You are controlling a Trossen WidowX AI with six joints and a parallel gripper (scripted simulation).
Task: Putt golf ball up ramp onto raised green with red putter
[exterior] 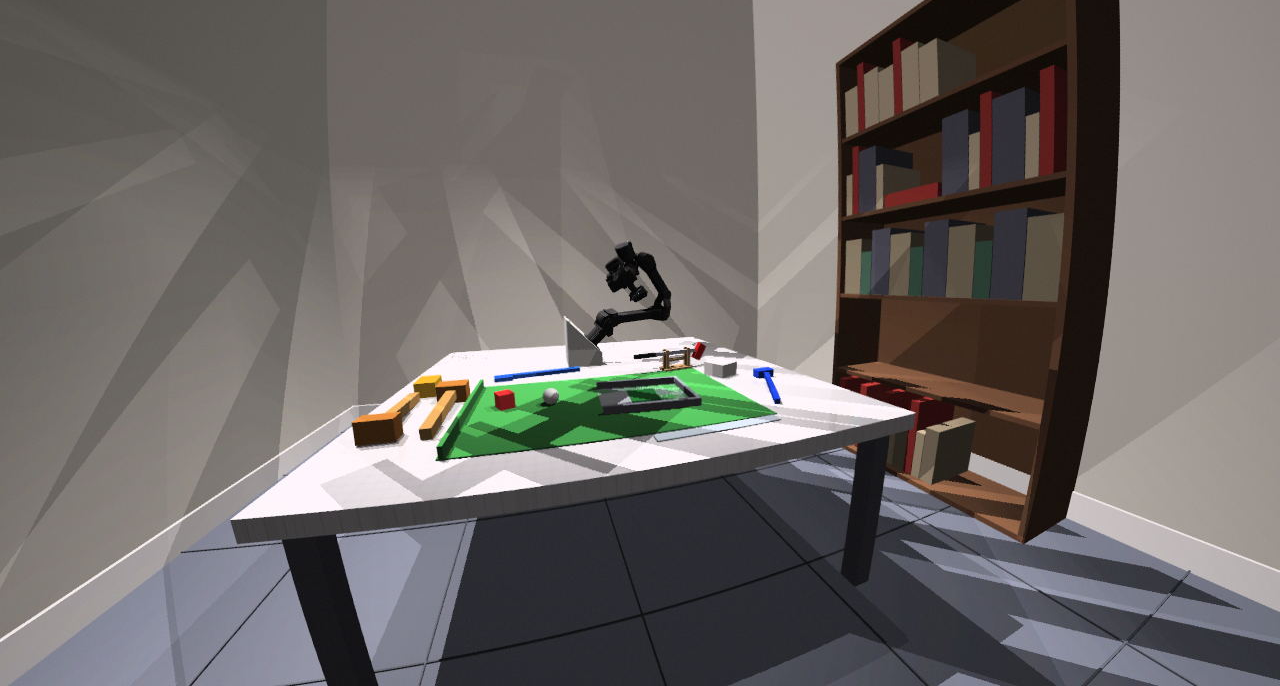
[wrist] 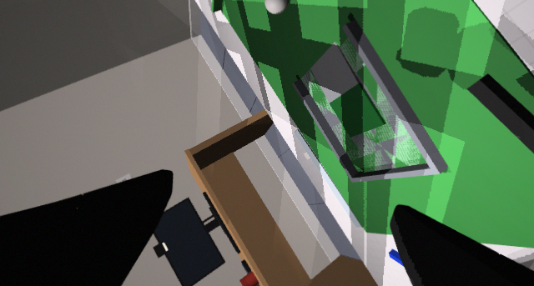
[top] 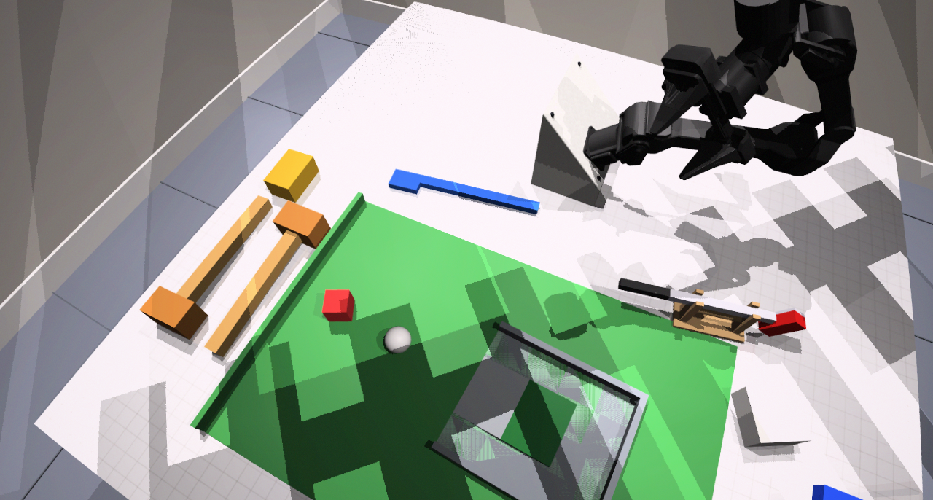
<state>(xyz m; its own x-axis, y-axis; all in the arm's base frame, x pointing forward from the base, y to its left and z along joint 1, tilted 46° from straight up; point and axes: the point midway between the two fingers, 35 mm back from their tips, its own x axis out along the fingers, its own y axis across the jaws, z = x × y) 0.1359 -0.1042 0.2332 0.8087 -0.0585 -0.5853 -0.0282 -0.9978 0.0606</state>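
My gripper tip is 6 cm short of the wooden stand, 18 cm to the right of it and 25 cm above it. From my gripper tip the other things lie so: red cube: 23 cm ahead, 42 cm to the right, 27 cm below; then yellow block: 64 cm to the right, 27 cm below; then white golf ball: 25 cm ahead, 30 cm to the right, 27 cm below.
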